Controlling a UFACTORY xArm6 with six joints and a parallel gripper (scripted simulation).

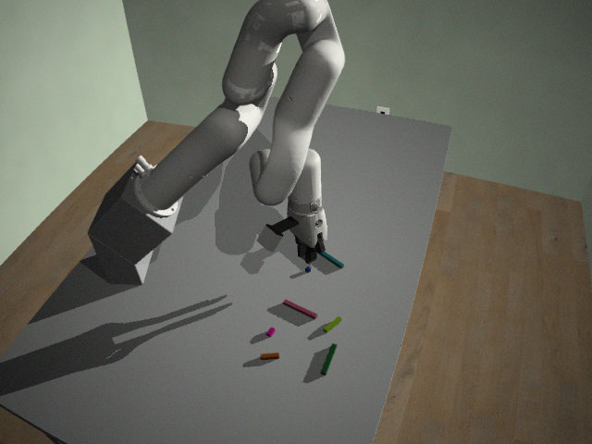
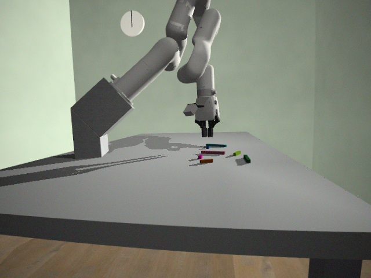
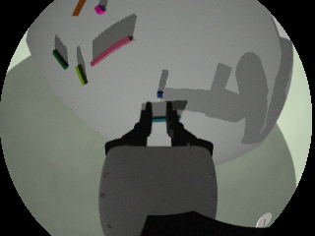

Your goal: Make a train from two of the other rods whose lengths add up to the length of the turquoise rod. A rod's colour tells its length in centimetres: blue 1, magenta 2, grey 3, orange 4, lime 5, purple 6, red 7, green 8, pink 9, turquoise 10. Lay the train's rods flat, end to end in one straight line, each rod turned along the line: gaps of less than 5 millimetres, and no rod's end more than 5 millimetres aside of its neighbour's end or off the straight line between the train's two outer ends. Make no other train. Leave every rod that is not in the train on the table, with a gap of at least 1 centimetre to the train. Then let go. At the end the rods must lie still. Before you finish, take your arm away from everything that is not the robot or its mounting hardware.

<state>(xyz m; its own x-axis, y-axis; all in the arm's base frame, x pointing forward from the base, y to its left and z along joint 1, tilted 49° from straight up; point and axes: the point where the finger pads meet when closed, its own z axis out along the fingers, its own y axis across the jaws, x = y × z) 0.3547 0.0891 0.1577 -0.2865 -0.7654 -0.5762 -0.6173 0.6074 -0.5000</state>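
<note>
Now: hand 120 mm to the left of the pink rod, 70 mm above it and 40 mm short of it. Also, from my hand: blue rod: 70 mm below; then lime rod: 130 mm to the right, 130 mm ahead, 70 mm below; then turquoise rod: 70 mm below, 60 mm to the left, 30 mm ahead.
</note>
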